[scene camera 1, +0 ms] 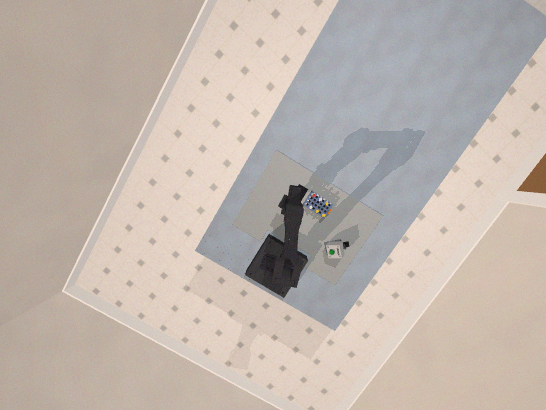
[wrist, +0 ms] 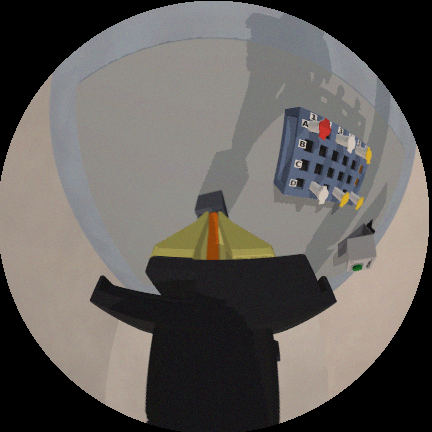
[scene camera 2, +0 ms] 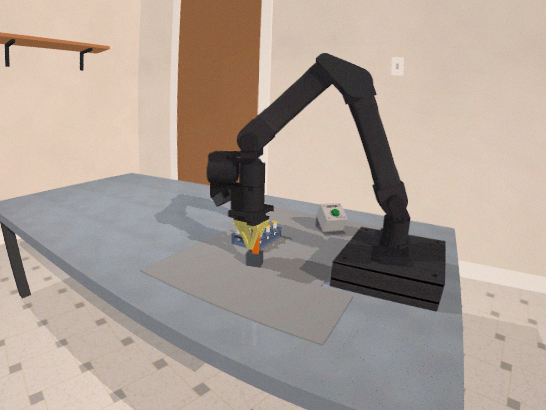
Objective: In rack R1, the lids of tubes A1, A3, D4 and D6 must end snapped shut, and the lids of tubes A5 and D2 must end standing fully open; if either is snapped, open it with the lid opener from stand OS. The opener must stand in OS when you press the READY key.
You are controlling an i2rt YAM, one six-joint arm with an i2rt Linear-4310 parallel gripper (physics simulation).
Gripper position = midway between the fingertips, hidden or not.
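An orange-handled tool is in the grip of my gripper [scene camera 2: 251, 248] [wrist: 213, 216], which I can see in scene camera 2 and in the wrist view. The tool still rests on a dark stand [wrist: 212, 201]. I also see a grey box with green button [wrist: 359, 246]. Then there is a grey mat [scene camera 2: 285, 293] [scene camera 1: 349, 220] [wrist: 156, 128], visible to me in scene camera 2, in scene camera 1 and in the wrist view.
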